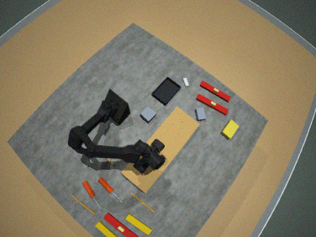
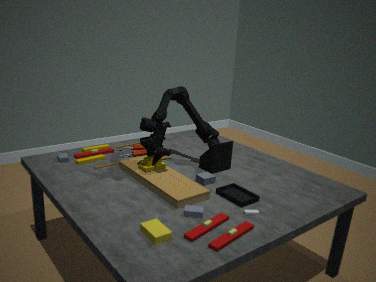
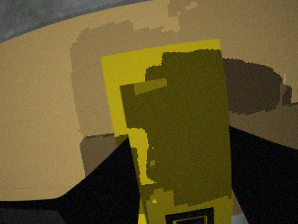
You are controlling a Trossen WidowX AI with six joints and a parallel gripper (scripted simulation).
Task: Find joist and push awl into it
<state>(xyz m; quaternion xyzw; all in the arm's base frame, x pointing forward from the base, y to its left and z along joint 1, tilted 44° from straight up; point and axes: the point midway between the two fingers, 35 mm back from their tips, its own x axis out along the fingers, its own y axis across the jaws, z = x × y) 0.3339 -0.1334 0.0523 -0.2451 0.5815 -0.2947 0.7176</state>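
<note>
Right now the black tray is 43 cm to the left of my gripper tip, 15 cm behind it and 5 cm below it. From my gripper tip the other things lie so: yellow block 43 cm to the left, 33 cm ahead, 5 cm below; awl 19 cm behind, 14 cm to the right, 6 cm below; yellow stud finder 2 cm behind, 2 cm above.
</note>
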